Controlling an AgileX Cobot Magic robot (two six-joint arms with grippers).
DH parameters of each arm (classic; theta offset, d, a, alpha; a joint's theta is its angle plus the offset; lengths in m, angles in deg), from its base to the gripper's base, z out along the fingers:
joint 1: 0 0.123 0 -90
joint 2: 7.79 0 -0.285 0
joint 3: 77.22 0 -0.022 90
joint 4: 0 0.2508 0 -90
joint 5: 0 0 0.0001 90
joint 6: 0 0.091 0 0
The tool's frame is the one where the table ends.
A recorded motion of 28 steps. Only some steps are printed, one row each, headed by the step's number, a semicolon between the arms.
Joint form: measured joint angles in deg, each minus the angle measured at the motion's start. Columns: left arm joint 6, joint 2, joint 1, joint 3, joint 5, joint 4; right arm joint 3, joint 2, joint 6, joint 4, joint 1, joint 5.
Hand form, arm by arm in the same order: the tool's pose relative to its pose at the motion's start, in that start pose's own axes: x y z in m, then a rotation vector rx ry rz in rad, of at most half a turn. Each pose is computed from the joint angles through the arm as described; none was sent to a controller.
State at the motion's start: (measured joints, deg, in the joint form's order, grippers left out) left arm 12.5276 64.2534 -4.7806 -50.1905 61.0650 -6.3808; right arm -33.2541 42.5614 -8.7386 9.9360 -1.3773 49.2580
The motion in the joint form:
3: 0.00 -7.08 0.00 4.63 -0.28 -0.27; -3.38 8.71 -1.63 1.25 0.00 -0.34
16: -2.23 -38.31 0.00 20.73 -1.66 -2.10; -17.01 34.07 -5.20 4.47 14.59 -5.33
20: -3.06 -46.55 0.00 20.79 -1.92 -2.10; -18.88 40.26 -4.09 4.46 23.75 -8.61
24: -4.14 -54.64 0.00 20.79 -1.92 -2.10; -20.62 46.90 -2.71 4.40 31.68 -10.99
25: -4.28 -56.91 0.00 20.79 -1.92 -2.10; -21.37 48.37 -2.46 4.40 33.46 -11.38
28: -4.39 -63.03 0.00 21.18 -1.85 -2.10; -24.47 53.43 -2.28 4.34 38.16 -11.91
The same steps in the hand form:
3: 0.0261 -0.0056 -0.0091 -0.0040 -0.0476 0.0020; -0.0209 -0.0019 0.0189 -0.0194 0.0834 -0.0013
16: 0.1260 -0.0261 -0.0242 -0.0156 -0.3368 -0.0221; -0.0842 0.0521 0.0926 -0.1853 0.2173 -0.2076
20: 0.1430 -0.0303 -0.0388 -0.0323 -0.4820 -0.0199; -0.0803 0.0953 0.1161 -0.2522 0.2529 -0.3154
24: 0.1619 -0.0346 -0.0507 -0.0445 -0.6215 -0.0213; -0.0665 0.1362 0.1398 -0.3007 0.3121 -0.4061
25: 0.1675 -0.0358 -0.0535 -0.0484 -0.6607 -0.0188; -0.0638 0.1463 0.1439 -0.3124 0.3211 -0.4281
28: 0.1831 -0.0389 -0.0579 -0.0594 -0.7581 -0.0083; -0.0564 0.1757 0.1582 -0.3426 0.3528 -0.4974

